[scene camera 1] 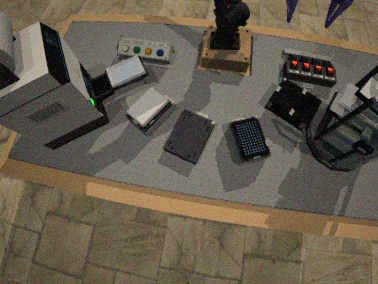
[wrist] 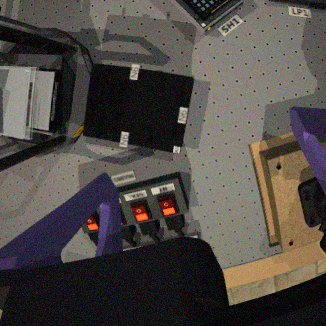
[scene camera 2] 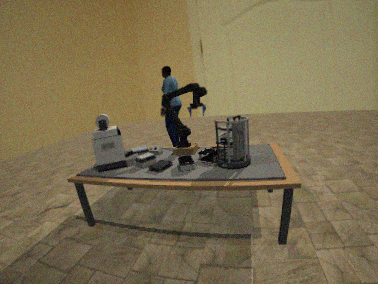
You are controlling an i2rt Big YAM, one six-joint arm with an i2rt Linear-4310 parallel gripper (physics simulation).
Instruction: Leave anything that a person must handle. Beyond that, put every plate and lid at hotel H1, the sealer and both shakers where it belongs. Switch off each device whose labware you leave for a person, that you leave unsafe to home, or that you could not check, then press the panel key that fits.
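Where they show: gripper, fingertip midpoint: (scene camera 1: 307, 24) (wrist: 199, 150) (scene camera 2: 197, 116); arm's base at its link origin: (scene camera 1: 224, 41) (scene camera 2: 184, 146).
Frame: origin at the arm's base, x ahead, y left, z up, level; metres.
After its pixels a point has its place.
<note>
My gripper (scene camera 1: 308, 22) {x 0.219, y 0.174, z 0.292 m} (scene camera 2: 197, 115) {x 0.219, y 0.174, z 0.292 m} (wrist: 199, 150) {x 0.219, y 0.174, z 0.292 m} is open and empty, high above the back of the table. The round hotel (scene camera 1: 340, 167) {x 0.497, y 0.408, z -0.012 m} (scene camera 2: 233, 164) {x 0.500, y 0.426, z -0.016 m} stands at the right; pale plates or lids (wrist: 16, 102) {x 0.322, y 0.349, z 0.163 m} show inside. The white sealer (scene camera 1: 47, 95) {x 0.406, y -0.493, z 0.214 m} (scene camera 2: 108, 146) {x 0.429, y -0.530, z 0.148 m} stands at the left with a green light; a white plate (scene camera 1: 126, 71) {x 0.212, y -0.353, z 0.059 m} lies by its dark tray. A dark plate with blue wells (scene camera 1: 250, 137) {x 0.421, y 0.085, z 0.019 m} (wrist: 202, 5) {x 0.367, y 0.100, z 0.017 m} sits on the shaker labelled SH1. A white-topped piece (scene camera 1: 149, 106) {x 0.336, y -0.254, z 0.033 m} sits on another base left of centre. The switch box (scene camera 1: 310, 75) {x 0.132, y 0.344, z -0.010 m} (wrist: 155, 202) {x 0.100, y 0.299, z -0.010 m} has orange-lit rockers; one finger partly hides it.
A black square nest (scene camera 1: 292, 104) {x 0.283, y 0.243, z 0.010 m} (wrist: 137, 107) {x 0.260, y 0.256, z 0.010 m} lies beside the hotel. A dark flat plate (scene camera 1: 190, 136) {x 0.417, y -0.111, z -0.019 m} lies at LP1. The key panel (scene camera 1: 167, 51) {x 0.079, y -0.226, z 0.017 m} has white, green, yellow and blue keys. A person (scene camera 2: 170, 85) in blue stands behind the table, near the arm in that view.
</note>
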